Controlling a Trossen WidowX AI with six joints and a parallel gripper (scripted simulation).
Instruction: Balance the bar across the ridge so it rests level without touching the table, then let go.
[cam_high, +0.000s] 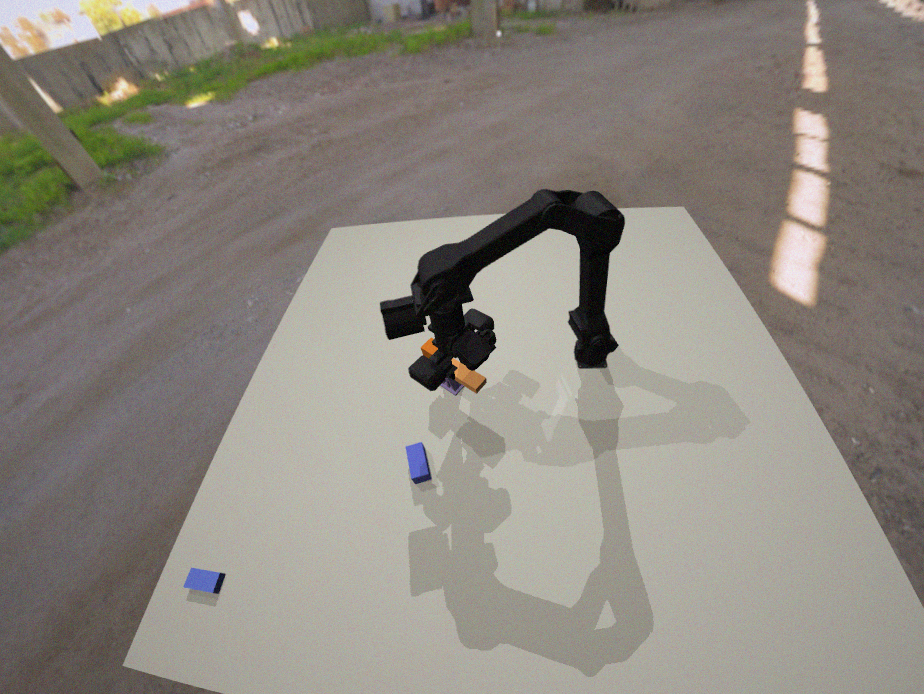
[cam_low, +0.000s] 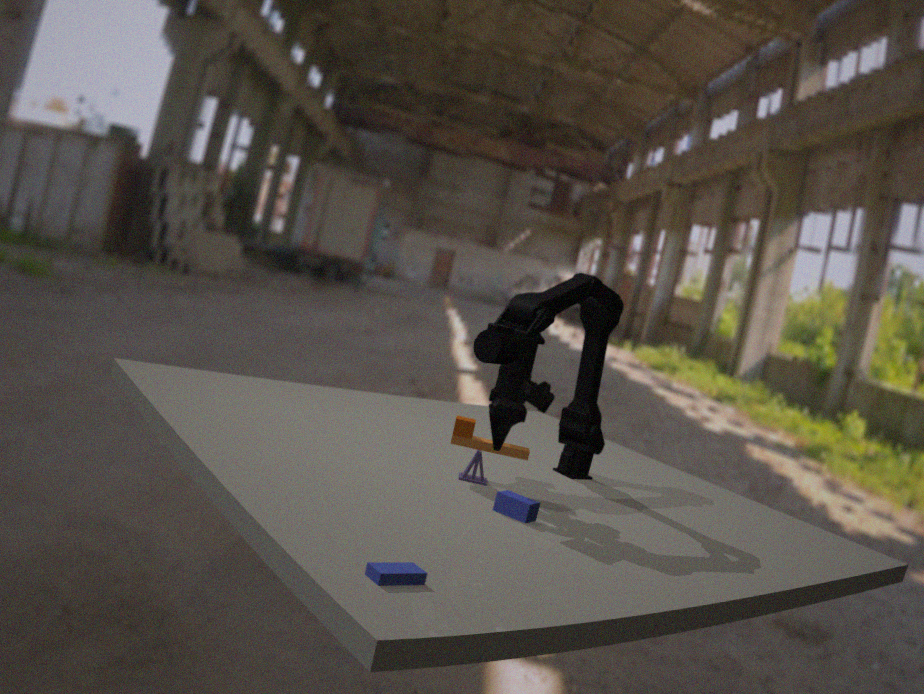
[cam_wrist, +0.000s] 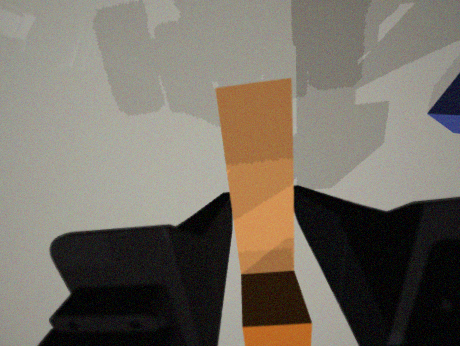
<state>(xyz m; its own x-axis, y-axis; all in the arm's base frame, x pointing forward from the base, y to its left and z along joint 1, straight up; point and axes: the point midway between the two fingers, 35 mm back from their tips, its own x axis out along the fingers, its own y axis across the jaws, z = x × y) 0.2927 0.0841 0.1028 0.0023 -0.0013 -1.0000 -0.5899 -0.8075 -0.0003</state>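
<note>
Now: gripper tip 30 mm short of the orange bar, 20 mm to the left of it and 10 mm below it. From my gripper tip the other things lie so: blue block: 180 mm to the left, 70 mm ahead, 50 mm below.
</note>
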